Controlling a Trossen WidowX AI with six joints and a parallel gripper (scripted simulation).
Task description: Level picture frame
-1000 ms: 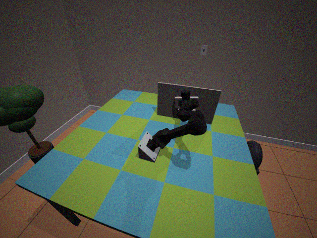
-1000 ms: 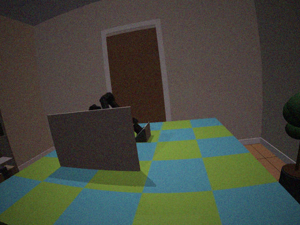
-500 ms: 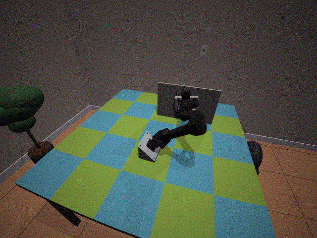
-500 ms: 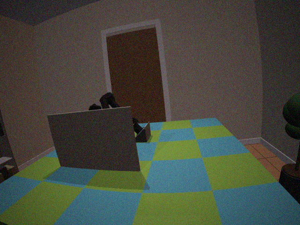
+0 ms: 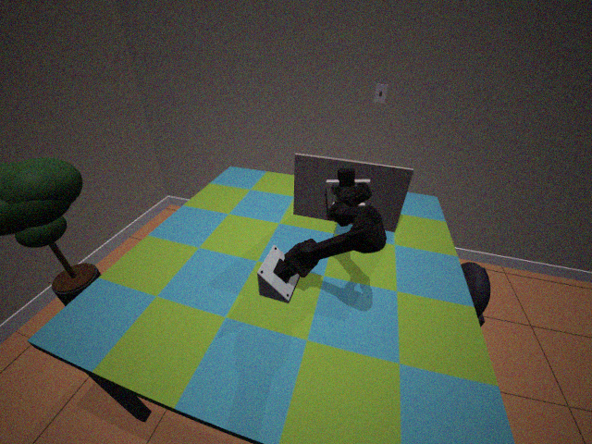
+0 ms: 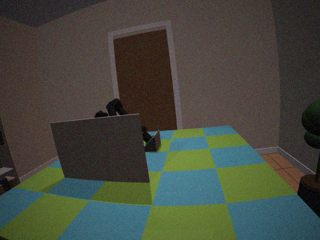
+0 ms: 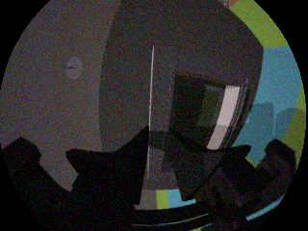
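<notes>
Now: the picture frame 5 cm below my gripper tip and 1 cm ahead of it.
</notes>
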